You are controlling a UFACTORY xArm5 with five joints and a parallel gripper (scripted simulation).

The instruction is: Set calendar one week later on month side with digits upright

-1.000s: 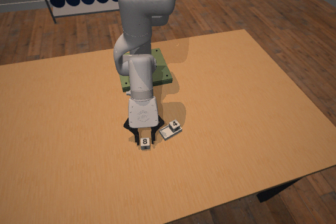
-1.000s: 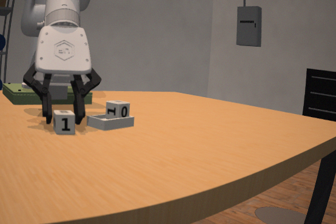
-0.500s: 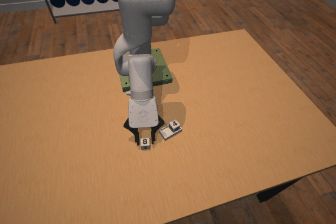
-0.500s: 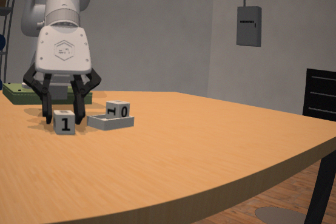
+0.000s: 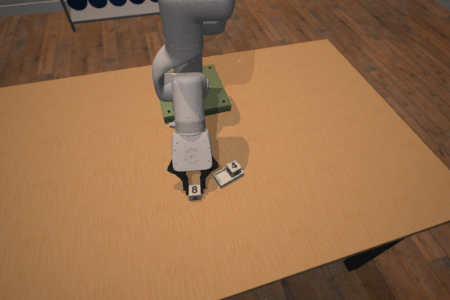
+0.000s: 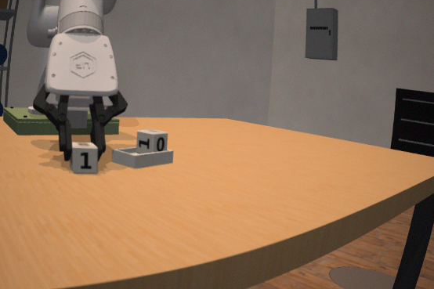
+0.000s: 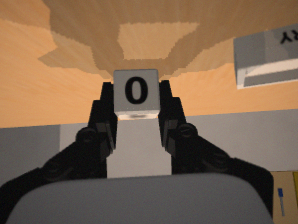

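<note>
Right now my hand is 2 cm above the digit cube and 1 cm short of it. Round my hand: tray (10 cm to the left, 2 cm below, 2 cm behind).
</note>
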